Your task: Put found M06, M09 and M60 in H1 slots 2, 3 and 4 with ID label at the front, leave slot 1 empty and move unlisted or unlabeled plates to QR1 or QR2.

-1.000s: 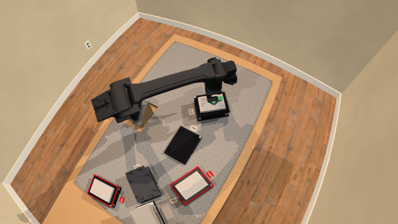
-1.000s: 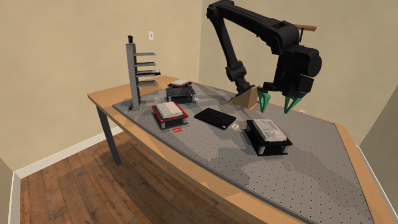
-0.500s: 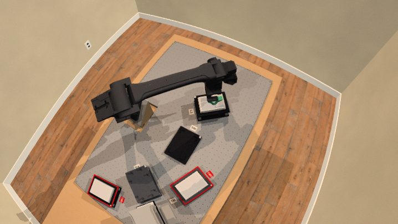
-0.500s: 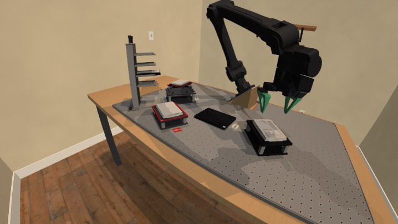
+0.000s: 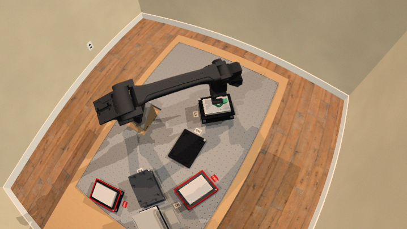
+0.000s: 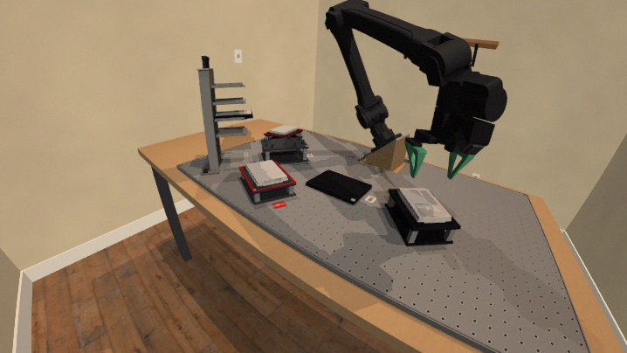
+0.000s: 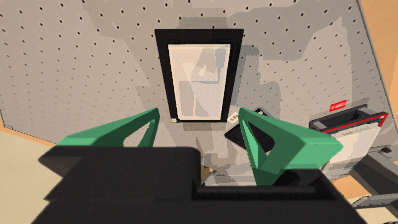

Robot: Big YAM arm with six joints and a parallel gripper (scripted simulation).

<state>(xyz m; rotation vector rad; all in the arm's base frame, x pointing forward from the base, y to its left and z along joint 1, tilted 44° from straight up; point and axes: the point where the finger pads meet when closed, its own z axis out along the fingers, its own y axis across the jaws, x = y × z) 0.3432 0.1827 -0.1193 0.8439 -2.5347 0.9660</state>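
The raised black nest L1 is 9 cm below my hand. Also, from my hand: flat black recovery nest N6: 3 cm behind, 25 cm to the right, 13 cm below; L1 deck label: 8 cm behind, 7 cm to the right, 13 cm below; grey regrip nest: 8 cm behind, 53 cm to the right, 8 cm below.
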